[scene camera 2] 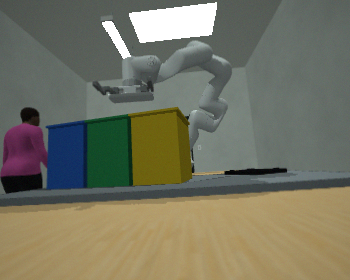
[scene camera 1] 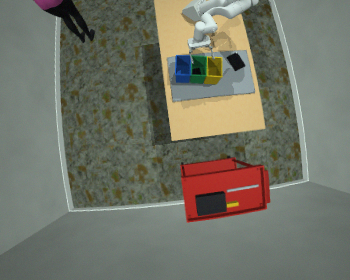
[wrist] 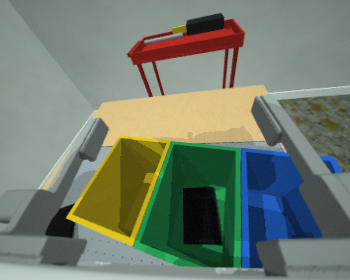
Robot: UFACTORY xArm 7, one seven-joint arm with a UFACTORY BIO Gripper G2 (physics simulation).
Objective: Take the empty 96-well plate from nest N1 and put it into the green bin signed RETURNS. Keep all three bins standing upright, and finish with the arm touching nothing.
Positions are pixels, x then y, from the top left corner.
A black 96-well plate [wrist: 201,226]: 38 cm from the lens. A blue bin [wrist: 272,207] is 43 cm from the lens. A yellow bin [wrist: 114,202]: 37 cm from the lens. The marked spots on the black 96-well plate and the blue bin are 18 cm apart.
